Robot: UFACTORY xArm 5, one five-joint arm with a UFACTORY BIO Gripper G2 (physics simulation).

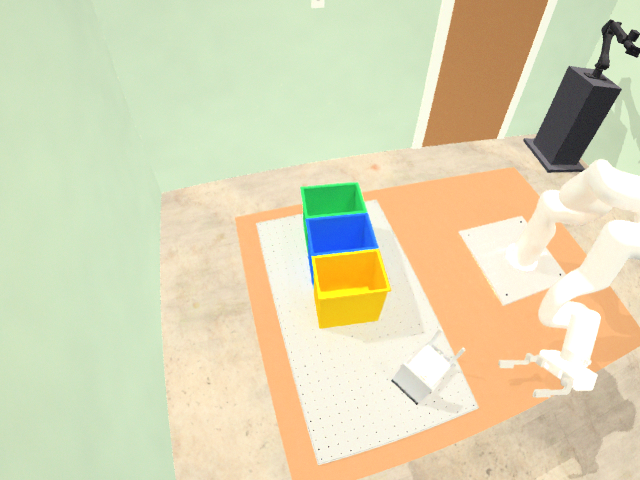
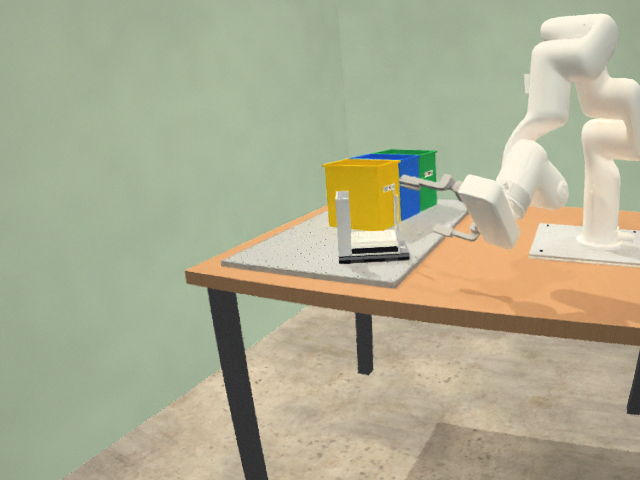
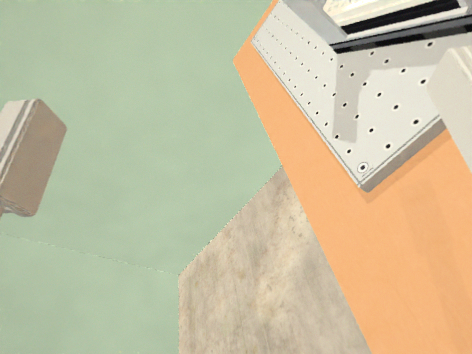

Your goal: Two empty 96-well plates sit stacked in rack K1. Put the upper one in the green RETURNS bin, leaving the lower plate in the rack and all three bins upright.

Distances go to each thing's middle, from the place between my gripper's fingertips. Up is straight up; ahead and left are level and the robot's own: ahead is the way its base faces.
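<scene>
White 96-well plate (image 1: 429,365): my hand 180 mm short of it, 100 mm to the left of it, 110 mm above it. From my hand, green returns bin (image 1: 335,199): 600 mm to the right, 360 mm ahead, 60 mm below. Blue general bin (image 1: 344,233), from my hand: 470 mm to the right, 360 mm ahead, 60 mm below. Yellow bin (image 1: 349,288), from my hand: 340 mm to the right, 350 mm ahead, 60 mm below. Going by their middles, of the things named here: green returns bin farthest from my hand, white 96-well plate nearest.
</scene>
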